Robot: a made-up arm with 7 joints.
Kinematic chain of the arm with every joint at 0, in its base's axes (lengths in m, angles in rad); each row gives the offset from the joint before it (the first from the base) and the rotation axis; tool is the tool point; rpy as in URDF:
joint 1: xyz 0 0 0.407 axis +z
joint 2: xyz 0 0 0 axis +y
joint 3: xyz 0 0 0.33 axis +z
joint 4: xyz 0.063 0 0 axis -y
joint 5: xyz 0.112 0 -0.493 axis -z
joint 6: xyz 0 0 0 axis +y
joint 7: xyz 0.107 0 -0.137 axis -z
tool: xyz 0 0 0 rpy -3.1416 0 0
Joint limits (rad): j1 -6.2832..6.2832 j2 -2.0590..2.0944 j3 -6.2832..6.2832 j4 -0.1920..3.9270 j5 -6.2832..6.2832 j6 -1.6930..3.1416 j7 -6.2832..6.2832
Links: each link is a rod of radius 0.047 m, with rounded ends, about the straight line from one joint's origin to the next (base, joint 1, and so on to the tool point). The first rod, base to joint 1, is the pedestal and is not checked.
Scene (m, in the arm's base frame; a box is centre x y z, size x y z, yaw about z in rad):
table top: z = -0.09
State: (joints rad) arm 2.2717 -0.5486 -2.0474 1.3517 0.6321 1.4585 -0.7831
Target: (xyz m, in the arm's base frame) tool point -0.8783 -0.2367 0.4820
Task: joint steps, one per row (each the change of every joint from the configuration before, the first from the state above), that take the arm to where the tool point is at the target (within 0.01 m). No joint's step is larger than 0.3 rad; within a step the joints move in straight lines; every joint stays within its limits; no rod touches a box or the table.
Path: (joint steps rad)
1: -0.2670 -0.0209 -0.1890 0.0823 -0.0046 -0.0794 0.0000
2: -0.2671 -0.0208 -0.1890 0.0823 -0.0046 -0.0794 0.0000
3: -0.2670 -0.0209 -0.1891 0.0823 -0.0046 -0.0793 0.0000
4: -0.2671 -0.0209 -0.1890 0.0823 -0.0045 -0.0794 0.0000
5: -0.2670 -0.0208 -0.1890 0.0822 -0.0046 -0.0794 0.0000
6: -0.2671 -0.0209 -0.1890 0.0823 -0.0046 -0.0794 0.0000
7: -0.2670 -0.0208 -0.1890 0.0823 -0.0046 -0.0793 0.0000

